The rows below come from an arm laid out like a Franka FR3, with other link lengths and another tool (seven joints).
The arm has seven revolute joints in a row. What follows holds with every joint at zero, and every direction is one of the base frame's. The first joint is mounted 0.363 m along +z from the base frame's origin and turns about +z. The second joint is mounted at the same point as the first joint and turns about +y. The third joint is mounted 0.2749 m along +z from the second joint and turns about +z. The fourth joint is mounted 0.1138 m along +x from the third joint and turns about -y. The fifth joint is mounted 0.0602 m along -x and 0.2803 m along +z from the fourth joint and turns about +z. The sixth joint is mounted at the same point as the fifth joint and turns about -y. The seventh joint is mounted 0.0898 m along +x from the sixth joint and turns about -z. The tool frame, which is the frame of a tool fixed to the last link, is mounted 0.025 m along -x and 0.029 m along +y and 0.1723 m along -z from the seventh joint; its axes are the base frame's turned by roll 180, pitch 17.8 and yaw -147.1 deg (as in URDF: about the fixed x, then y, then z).
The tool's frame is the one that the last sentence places.
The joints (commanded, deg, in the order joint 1, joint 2, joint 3, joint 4, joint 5, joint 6, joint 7), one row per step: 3.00 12.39 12.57 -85.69 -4.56 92.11 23.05; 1.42 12.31 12.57 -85.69 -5.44 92.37 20.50; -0.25 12.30 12.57 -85.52 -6.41 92.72 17.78; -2.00 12.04 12.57 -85.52 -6.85 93.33 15.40; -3.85 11.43 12.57 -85.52 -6.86 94.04 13.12; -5.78 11.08 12.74 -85.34 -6.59 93.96 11.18; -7.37 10.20 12.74 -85.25 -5.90 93.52 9.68; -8.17 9.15 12.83 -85.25 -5.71 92.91 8.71; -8.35 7.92 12.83 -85.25 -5.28 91.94 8.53; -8.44 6.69 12.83 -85.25 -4.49 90.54 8.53; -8.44 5.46 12.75 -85.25 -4.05 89.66 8.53; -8.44 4.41 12.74 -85.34 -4.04 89.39 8.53; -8.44 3.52 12.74 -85.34 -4.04 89.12 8.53
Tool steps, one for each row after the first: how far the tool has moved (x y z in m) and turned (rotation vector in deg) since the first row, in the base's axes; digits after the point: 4 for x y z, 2 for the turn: 0.0039 -0.0169 0.0007 -0.56 -0.39 1.09; 0.0083 -0.0349 0.0019 -1.18 -0.92 2.26; 0.0120 -0.0520 0.0048 -1.35 -1.67 2.97; 0.0150 -0.0688 0.0110 -1.19 -2.80 3.43; 0.0158 -0.0844 0.0154 -0.85 -3.07 3.54; 0.0139 -0.0971 0.0234 -0.29 -3.43 3.33; 0.0101 -0.1031 0.0318 -0.27 -3.79 3.53; 0.0045 -0.1034 0.0413 -0.10 -4.00 3.44; -0.0026 -0.1018 0.0503 0.39 -3.78 3.22; -0.0082 -0.1010 0.0597 0.56 -4.09 3.08; -0.0119 -0.1007 0.0674 0.37 -4.77 3.06; -0.0152 -0.1004 0.0743 0.21 -5.37 3.06
